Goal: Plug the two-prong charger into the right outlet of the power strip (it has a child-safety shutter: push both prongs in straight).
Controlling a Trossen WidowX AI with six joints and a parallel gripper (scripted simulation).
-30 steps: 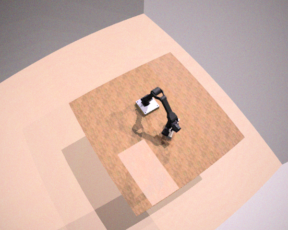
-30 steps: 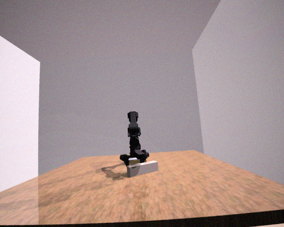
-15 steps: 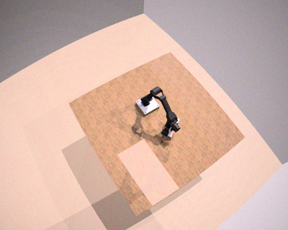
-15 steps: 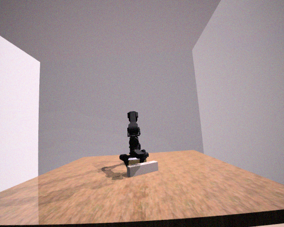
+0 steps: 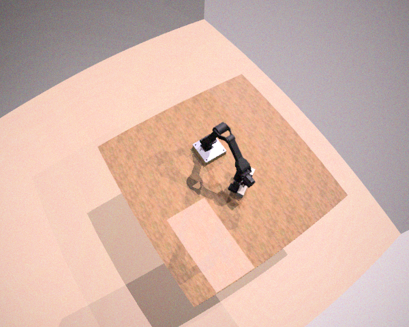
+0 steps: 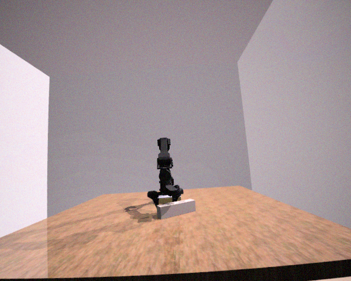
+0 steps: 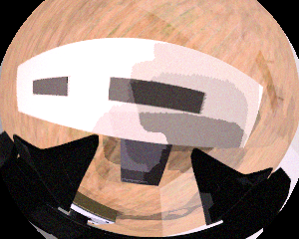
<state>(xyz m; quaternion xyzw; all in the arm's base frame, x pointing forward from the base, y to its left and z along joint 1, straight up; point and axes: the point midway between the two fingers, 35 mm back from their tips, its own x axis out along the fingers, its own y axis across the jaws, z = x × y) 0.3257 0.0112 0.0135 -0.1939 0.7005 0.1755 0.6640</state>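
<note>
My gripper tip is now 2 cm short of the dark two-prong charger, 1 cm to the right of it and 1 cm below it.
</note>
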